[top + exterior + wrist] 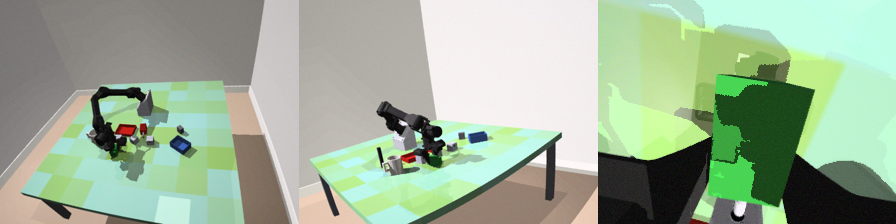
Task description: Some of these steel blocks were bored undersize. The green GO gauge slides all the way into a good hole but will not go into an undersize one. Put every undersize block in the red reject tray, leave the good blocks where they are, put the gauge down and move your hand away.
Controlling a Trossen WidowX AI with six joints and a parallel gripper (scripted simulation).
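Right now my gripper tip is 2 cm below the green GO gauge and 1 cm past it. From my gripper tip the other things lie so: steel block (22 cm to the left, 10 cm behind, 1 cm above); mug (20 cm to the right, 7 cm behind, 2 cm above); red reject tray (19 cm behind).
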